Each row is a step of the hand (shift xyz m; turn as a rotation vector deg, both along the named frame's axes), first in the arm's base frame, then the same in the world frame.
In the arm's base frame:
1: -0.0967 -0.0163 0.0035 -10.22 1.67 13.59
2: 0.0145 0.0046 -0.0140 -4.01 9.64 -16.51
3: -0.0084 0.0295 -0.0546 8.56 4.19 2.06
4: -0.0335 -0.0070 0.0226 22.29 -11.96 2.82
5: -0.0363 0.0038 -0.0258 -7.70 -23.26 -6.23
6: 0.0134 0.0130 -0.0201 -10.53 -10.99 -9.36
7: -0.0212 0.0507 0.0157 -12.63 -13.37 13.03
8: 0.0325 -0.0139 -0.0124 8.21 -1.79 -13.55
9: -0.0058 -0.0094 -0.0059 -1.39 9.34 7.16
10: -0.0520 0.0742 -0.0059 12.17 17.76 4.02
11: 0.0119 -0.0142 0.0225 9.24 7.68 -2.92
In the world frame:
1: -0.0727 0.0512 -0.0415 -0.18 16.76 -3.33
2: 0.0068 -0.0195 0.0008 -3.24 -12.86 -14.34
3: -0.0090 -0.0448 -0.0428 9.13 -2.60 2.21
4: -0.0174 0.0364 -0.0074 8.29 -7.90 22.73
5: -0.0320 -0.0049 -0.0308 -22.32 -0.55 11.86
6: 0.0089 -0.0247 -0.0080 -17.70 -2.47 -0.11
7: 0.0244 0.0217 -0.0469 -11.51 18.16 6.77
8: 0.0076 -0.0261 0.0258 -1.21 -15.73 2.29
9: -0.0122 -0.0019 0.0023 7.89 6.47 -6.02
10: 0.0102 0.0168 -0.0886 20.89 -3.30 -5.68
11: 0.0080 0.0144 0.0240 9.77 -7.43 -1.49

